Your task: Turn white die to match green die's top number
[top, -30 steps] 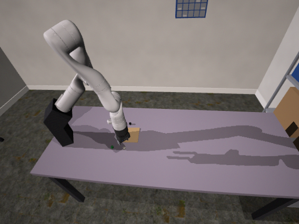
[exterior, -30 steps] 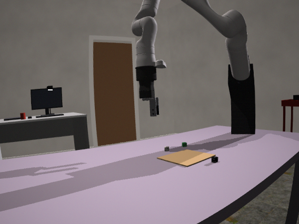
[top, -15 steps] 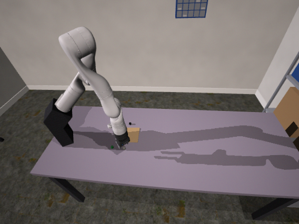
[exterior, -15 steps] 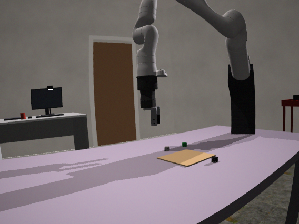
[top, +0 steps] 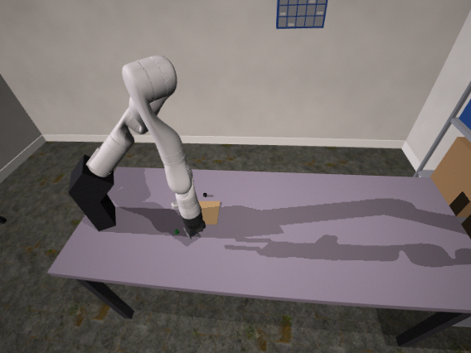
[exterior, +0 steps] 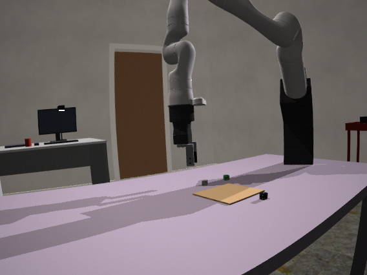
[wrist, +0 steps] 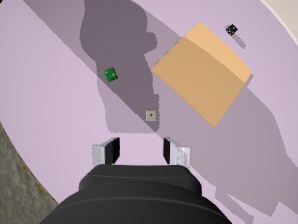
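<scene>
The white die lies 7 cm below my hand, 3 cm to the left of it and 3 cm behind it. From my hand the other things lie so: tan mat 15 cm to the left, 8 cm below, 5 cm behind; green die 11 cm behind, 7 cm below; black die 25 cm to the left, 10 cm behind, 7 cm below.
</scene>
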